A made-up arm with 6 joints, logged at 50 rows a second.
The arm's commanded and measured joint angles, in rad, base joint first. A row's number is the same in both.
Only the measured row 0 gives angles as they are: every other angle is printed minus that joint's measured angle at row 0.
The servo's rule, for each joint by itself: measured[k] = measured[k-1] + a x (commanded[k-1-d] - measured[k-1]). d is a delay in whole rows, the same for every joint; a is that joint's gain. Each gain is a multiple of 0.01, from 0.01 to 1. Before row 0 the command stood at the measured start. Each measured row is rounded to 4 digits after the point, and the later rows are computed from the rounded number. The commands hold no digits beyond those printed.
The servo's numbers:
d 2
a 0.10 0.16 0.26 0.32 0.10 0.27
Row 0, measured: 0.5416, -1.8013, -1.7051, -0.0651, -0.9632, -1.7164
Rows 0 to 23, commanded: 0.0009, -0.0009, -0.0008, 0.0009, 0.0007, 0.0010; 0.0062, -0.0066, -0.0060, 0.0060, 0.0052, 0.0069; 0.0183, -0.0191, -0.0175, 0.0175, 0.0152, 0.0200; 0.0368, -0.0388, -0.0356, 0.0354, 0.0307, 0.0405; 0.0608, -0.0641, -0.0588, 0.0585, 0.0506, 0.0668; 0.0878, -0.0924, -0.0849, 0.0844, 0.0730, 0.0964; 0.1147, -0.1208, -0.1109, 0.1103, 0.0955, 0.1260; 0.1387, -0.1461, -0.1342, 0.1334, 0.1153, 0.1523; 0.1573, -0.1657, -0.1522, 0.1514, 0.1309, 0.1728; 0.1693, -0.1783, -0.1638, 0.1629, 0.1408, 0.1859; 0.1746, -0.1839, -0.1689, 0.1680, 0.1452, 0.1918; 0.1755, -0.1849, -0.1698, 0.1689, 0.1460, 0.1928; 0.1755, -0.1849, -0.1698, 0.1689, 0.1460, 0.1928; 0.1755, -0.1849, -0.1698, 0.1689, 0.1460, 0.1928; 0.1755, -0.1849, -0.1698, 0.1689, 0.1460, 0.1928; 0.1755, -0.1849, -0.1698, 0.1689, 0.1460, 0.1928; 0.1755, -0.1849, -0.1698, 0.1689, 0.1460, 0.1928; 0.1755, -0.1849, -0.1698, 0.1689, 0.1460, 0.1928; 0.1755, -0.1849, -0.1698, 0.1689, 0.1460, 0.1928; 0.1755, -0.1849, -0.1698, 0.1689, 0.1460, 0.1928; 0.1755, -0.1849, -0.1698, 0.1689, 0.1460, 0.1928; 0.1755, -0.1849, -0.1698, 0.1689, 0.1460, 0.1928; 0.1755, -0.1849, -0.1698, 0.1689, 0.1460, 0.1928; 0.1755, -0.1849, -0.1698, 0.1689, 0.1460, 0.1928
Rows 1 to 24, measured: 0.0000, 0.0000, 0.0000, 0.0000, 0.0000, 0.0000; 0.0000, 0.0000, 0.0000, 0.0000, 0.0000, 0.0000; 0.0001, -0.0001, -0.0002, 0.0003, 0.0001, 0.0003; 0.0007, -0.0011, -0.0017, 0.0021, 0.0006, 0.0021; 0.0025, -0.0040, -0.0058, 0.0070, 0.0021, 0.0069; 0.0059, -0.0096, -0.0135, 0.0161, 0.0050, 0.0160; 0.0114, -0.0183, -0.0253, 0.0297, 0.0096, 0.0297; 0.0190, -0.0302, -0.0408, 0.0472, 0.0159, 0.0477; 0.0286, -0.0447, -0.0590, 0.0674, 0.0239, 0.0688; 0.0396, -0.0609, -0.0786, 0.0885, 0.0330, 0.0913; 0.0514, -0.0777, -0.0977, 0.1086, 0.0428, 0.1133; 0.0632, -0.0938, -0.1149, 0.1260, 0.0526, 0.1329; 0.0743, -0.1082, -0.1289, 0.1394, 0.0619, 0.1488; 0.0844, -0.1205, -0.1395, 0.1488, 0.0703, 0.1607; 0.0935, -0.1308, -0.1474, 0.1552, 0.0779, 0.1694; 0.1017, -0.1395, -0.1532, 0.1596, 0.0847, 0.1757; 0.1091, -0.1468, -0.1575, 0.1626, 0.0908, 0.1803; 0.1157, -0.1529, -0.1607, 0.1646, 0.0963, 0.1837; 0.1217, -0.1580, -0.1631, 0.1660, 0.1013, 0.1862; 0.1271, -0.1623, -0.1648, 0.1669, 0.1058, 0.1880; 0.1319, -0.1659, -0.1661, 0.1675, 0.1098, 0.1893; 0.1363, -0.1689, -0.1671, 0.1679, 0.1134, 0.1902; 0.1402, -0.1715, -0.1678, 0.1682, 0.1167, 0.1909; 0.1437, -0.1736, -0.1683, 0.1684, 0.1196, 0.1914
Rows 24 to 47, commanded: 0.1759, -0.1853, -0.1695, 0.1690, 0.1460, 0.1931; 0.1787, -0.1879, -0.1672, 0.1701, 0.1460, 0.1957; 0.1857, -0.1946, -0.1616, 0.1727, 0.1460, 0.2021; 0.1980, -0.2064, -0.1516, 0.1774, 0.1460, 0.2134; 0.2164, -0.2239, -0.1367, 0.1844, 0.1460, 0.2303; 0.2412, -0.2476, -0.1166, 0.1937, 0.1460, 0.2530; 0.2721, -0.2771, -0.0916, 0.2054, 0.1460, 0.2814; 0.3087, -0.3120, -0.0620, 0.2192, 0.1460, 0.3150; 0.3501, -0.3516, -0.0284, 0.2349, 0.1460, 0.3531; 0.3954, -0.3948, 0.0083, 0.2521, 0.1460, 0.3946; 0.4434, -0.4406, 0.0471, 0.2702, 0.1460, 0.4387; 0.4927, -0.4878, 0.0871, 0.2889, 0.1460, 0.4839; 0.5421, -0.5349, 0.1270, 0.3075, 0.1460, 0.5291; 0.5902, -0.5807, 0.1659, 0.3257, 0.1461, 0.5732; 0.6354, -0.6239, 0.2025, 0.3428, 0.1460, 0.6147; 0.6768, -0.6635, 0.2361, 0.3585, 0.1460, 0.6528; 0.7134, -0.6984, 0.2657, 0.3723, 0.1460, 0.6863; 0.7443, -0.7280, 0.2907, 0.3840, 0.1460, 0.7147; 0.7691, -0.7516, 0.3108, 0.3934, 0.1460, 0.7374; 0.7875, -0.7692, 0.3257, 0.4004, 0.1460, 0.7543; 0.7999, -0.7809, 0.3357, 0.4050, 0.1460, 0.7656; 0.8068, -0.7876, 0.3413, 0.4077, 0.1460, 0.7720; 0.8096, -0.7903, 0.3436, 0.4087, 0.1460, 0.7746; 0.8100, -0.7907, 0.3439, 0.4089, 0.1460, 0.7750
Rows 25 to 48, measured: 0.1469, -0.1754, -0.1687, 0.1686, 0.1222, 0.1918; 0.1498, -0.1769, -0.1690, 0.1687, 0.1246, 0.1921; 0.1524, -0.1782, -0.1691, 0.1688, 0.1267, 0.1924; 0.1550, -0.1798, -0.1686, 0.1692, 0.1286, 0.1933; 0.1581, -0.1822, -0.1668, 0.1703, 0.1303, 0.1957; 0.1621, -0.1861, -0.1628, 0.1726, 0.1319, 0.2005; 0.1675, -0.1921, -0.1560, 0.1764, 0.1333, 0.2085; 0.1749, -0.2010, -0.1458, 0.1819, 0.1346, 0.2205; 0.1846, -0.2132, -0.1317, 0.1894, 0.1357, 0.2369; 0.1970, -0.2290, -0.1136, 0.1989, 0.1367, 0.2580; 0.2123, -0.2486, -0.0914, 0.2104, 0.1376, 0.2837; 0.2306, -0.2720, -0.0655, 0.2237, 0.1384, 0.3136; 0.2519, -0.2990, -0.0362, 0.2386, 0.1392, 0.3474; 0.2760, -0.3292, -0.0041, 0.2547, 0.1399, 0.3843; 0.3026, -0.3621, 0.0300, 0.2716, 0.1405, 0.4234; 0.3314, -0.3971, 0.0653, 0.2889, 0.1411, 0.4638; 0.3618, -0.4334, 0.1010, 0.3061, 0.1416, 0.5045; 0.3933, -0.4702, 0.1361, 0.3229, 0.1420, 0.5445; 0.4253, -0.5067, 0.1698, 0.3387, 0.1424, 0.5828; 0.4572, -0.5421, 0.2012, 0.3532, 0.1428, 0.6184; 0.4884, -0.5756, 0.2297, 0.3661, 0.1431, 0.6505; 0.5183, -0.6066, 0.2547, 0.3771, 0.1434, 0.6785; 0.5465, -0.6345, 0.2758, 0.3860, 0.1437, 0.7020; 0.5725, -0.6590, 0.2928, 0.3929, 0.1439, 0.7209
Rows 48 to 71, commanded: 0.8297, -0.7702, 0.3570, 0.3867, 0.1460, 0.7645; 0.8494, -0.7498, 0.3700, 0.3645, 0.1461, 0.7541; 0.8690, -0.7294, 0.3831, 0.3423, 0.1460, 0.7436; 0.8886, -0.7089, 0.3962, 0.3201, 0.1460, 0.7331; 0.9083, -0.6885, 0.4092, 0.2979, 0.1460, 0.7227; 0.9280, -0.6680, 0.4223, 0.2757, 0.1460, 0.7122; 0.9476, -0.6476, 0.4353, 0.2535, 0.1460, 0.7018; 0.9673, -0.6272, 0.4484, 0.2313, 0.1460, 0.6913; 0.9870, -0.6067, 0.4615, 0.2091, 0.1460, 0.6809; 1.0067, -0.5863, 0.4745, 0.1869, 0.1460, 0.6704; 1.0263, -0.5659, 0.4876, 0.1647, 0.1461, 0.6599; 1.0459, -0.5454, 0.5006, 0.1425, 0.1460, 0.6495; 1.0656, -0.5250, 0.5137, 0.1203, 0.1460, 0.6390; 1.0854, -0.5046, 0.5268, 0.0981, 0.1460, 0.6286; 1.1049, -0.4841, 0.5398, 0.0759, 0.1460, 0.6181; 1.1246, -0.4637, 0.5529, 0.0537, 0.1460, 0.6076; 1.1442, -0.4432, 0.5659, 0.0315, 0.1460, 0.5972; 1.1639, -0.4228, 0.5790, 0.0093, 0.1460, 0.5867; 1.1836, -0.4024, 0.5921, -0.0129, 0.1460, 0.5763; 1.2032, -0.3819, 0.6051, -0.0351, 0.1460, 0.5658; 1.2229, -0.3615, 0.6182, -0.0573, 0.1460, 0.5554; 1.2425, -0.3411, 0.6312, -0.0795, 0.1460, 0.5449; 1.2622, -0.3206, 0.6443, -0.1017, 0.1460, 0.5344; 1.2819, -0.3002, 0.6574, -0.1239, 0.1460, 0.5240
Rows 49 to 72, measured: 0.5962, -0.6800, 0.3060, 0.3980, 0.1441, 0.7354; 0.6176, -0.6977, 0.3159, 0.4015, 0.1443, 0.7461; 0.6388, -0.7093, 0.3266, 0.3968, 0.1445, 0.7511; 0.6599, -0.7158, 0.3379, 0.3865, 0.1447, 0.7519; 0.6808, -0.7180, 0.3497, 0.3724, 0.1448, 0.7497; 0.7016, -0.7165, 0.3618, 0.3557, 0.1449, 0.7452; 0.7223, -0.7120, 0.3741, 0.3372, 0.1450, 0.7391; 0.7429, -0.7050, 0.3866, 0.3175, 0.1451, 0.7318; 0.7634, -0.6958, 0.3993, 0.2970, 0.1452, 0.7237; 0.7838, -0.6848, 0.4121, 0.2760, 0.1453, 0.7150; 0.8041, -0.6723, 0.4249, 0.2546, 0.1454, 0.7058; 0.8244, -0.6585, 0.4378, 0.2329, 0.1455, 0.6962; 0.8446, -0.6437, 0.4507, 0.2111, 0.1456, 0.6864; 0.8647, -0.6280, 0.4637, 0.1891, 0.1456, 0.6764; 0.8848, -0.6115, 0.4767, 0.1671, 0.1456, 0.6663; 0.9049, -0.5944, 0.4897, 0.1450, 0.1456, 0.6561; 0.9249, -0.5768, 0.5027, 0.1229, 0.1456, 0.6458; 0.9449, -0.5587, 0.5158, 0.1008, 0.1456, 0.6355; 0.9648, -0.5402, 0.5288, 0.0786, 0.1456, 0.6252; 0.9847, -0.5214, 0.5419, 0.0564, 0.1456, 0.6148; 1.0046, -0.5024, 0.5550, 0.0342, 0.1456, 0.6044; 1.0245, -0.4831, 0.5680, 0.0120, 0.1456, 0.5940; 1.0443, -0.4636, 0.5811, -0.0102, 0.1456, 0.5836; 1.0641, -0.4440, 0.5941, -0.0324, 0.1456, 0.5732
